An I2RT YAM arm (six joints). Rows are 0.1 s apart.
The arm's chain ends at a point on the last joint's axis. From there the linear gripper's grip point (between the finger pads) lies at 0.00 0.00 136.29 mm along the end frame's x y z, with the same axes.
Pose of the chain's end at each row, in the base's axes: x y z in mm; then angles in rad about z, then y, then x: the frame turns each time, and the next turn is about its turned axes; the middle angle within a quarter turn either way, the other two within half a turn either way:
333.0 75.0 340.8 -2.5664 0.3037 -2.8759
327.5 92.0 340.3 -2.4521 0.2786 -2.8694
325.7 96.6 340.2 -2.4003 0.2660 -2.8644
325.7 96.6 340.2 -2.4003 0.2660 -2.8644
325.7 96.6 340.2 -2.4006 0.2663 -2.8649
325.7 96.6 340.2 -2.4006 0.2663 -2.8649
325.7 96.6 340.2 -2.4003 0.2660 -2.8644
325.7 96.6 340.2 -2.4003 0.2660 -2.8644
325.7 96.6 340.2 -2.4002 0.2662 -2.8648
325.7 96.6 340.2 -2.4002 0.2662 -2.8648
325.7 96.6 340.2 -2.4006 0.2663 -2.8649
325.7 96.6 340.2 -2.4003 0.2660 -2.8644
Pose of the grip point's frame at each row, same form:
385.5 66.4 215.3 -2.5664 0.3037 -2.8759
378.7 86.7 214.1 -2.4521 0.2786 -2.8694
376.3 92.4 213.7 -2.4003 0.2660 -2.8644
376.3 92.4 213.7 -2.4003 0.2660 -2.8644
376.3 92.4 213.7 -2.4006 0.2663 -2.8649
376.3 92.4 213.7 -2.4006 0.2663 -2.8649
376.3 92.4 213.7 -2.4003 0.2660 -2.8644
376.3 92.4 213.7 -2.4003 0.2660 -2.8644
376.3 92.4 213.7 -2.4002 0.2662 -2.8648
376.3 92.4 213.7 -2.4002 0.2662 -2.8648
376.3 92.4 213.7 -2.4006 0.2663 -2.8649
376.3 92.4 213.7 -2.4003 0.2660 -2.8644

